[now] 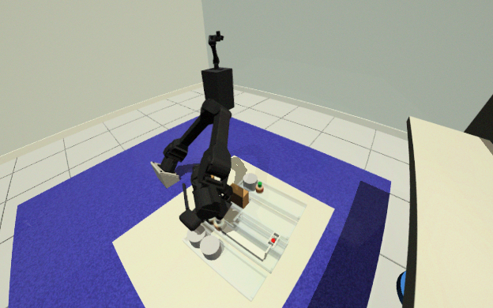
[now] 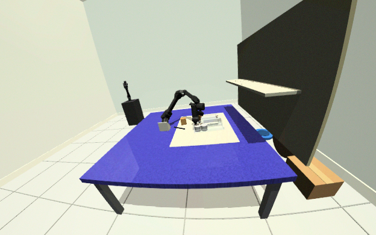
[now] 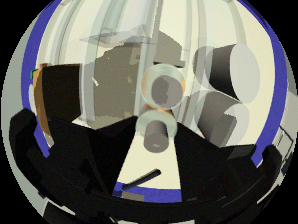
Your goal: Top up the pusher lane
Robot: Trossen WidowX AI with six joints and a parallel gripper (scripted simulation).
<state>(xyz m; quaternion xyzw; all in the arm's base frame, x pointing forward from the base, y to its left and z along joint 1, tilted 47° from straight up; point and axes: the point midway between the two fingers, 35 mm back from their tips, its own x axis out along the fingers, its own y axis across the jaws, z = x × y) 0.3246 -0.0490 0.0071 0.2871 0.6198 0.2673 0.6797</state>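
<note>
My gripper tip is 20 mm short of the brown box, 130 mm to the right of it and 10 mm below it. Also, from my gripper tip: thin dark upright post (180 mm behind, 10 mm to the left, 20 mm below); then red-topped item (220 mm ahead, 40 mm to the left, 40 mm above).
</note>
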